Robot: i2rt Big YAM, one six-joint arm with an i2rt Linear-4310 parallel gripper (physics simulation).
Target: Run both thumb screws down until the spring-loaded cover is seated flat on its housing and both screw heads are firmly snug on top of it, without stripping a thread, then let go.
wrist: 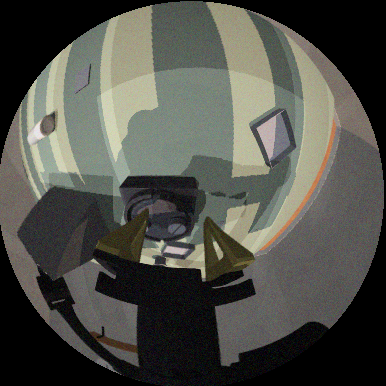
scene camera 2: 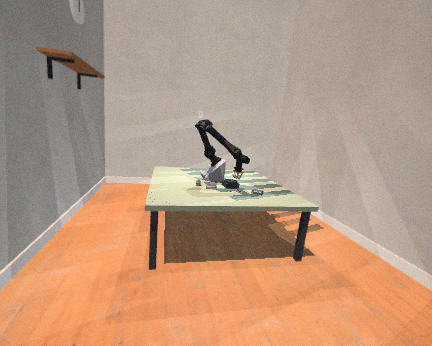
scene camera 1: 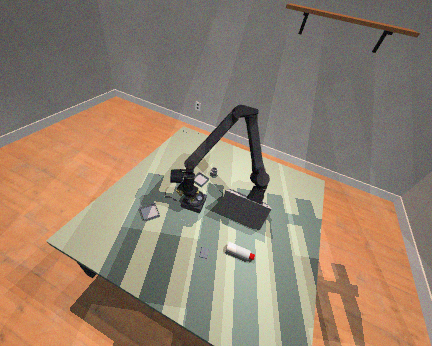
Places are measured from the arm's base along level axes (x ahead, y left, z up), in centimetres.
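Pixels of known places: gripper, fingertip midpoint: (wrist: 176,215) (scene camera 2: 237,178) (scene camera 1: 186,198); arm's base, link origin: (scene camera 2: 216,162) (scene camera 1: 254,200).
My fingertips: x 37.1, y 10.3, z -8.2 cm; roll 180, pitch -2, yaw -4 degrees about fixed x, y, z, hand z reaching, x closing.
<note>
Ahead of a thing's pixels: the offset from my fingertips to its top centre. "*": to the spot under its first point.
The black square housing {dz -2.8, dx -2.9, dy -5.3 cm} (scene camera 1: 192,206) (scene camera 2: 230,184) (wrist: 160,183) stands on the table, with a round dark cover {dz -3.1, dx -2.9, dy -5.3 cm} (wrist: 159,206) on top. One pale round screw head {* dz -1.8, dx +0.3, dy -4.9 cm} (wrist: 176,228) shows near the cover's lower right edge in the wrist view. I cannot make out the second screw head; the left finger overlaps that side. Whether the cover lies flat is too small and dark to tell. My gripper (scene camera 2: 238,174) (wrist: 176,215) is open and empty, pointing down just above the housing. In the wrist view its yellow fingertips stand apart, with the visible screw head between them in the picture.
A shallow tray {dz -6.4, dx +17.0, dy +13.0 cm} (scene camera 1: 149,211) (scene camera 2: 257,192) (wrist: 273,137) lies beyond the housing; another {dz -6.4, dx +1.7, dy -25.1 cm} (scene camera 1: 201,179) (wrist: 178,250) and a small dark part {dz -3.5, dx -4.4, dy -35.7 cm} (scene camera 1: 214,172) lie beside it. A large dark box (scene camera 1: 242,210) (wrist: 62,232), a white bottle {dz -3.4, dx -39.1, dy +14.4 cm} (scene camera 1: 240,252) (wrist: 41,129) and a flat square {* dz -8.1, dx -21.9, dy +22.3 cm} (scene camera 1: 204,253) (wrist: 83,78) are also on the table.
</note>
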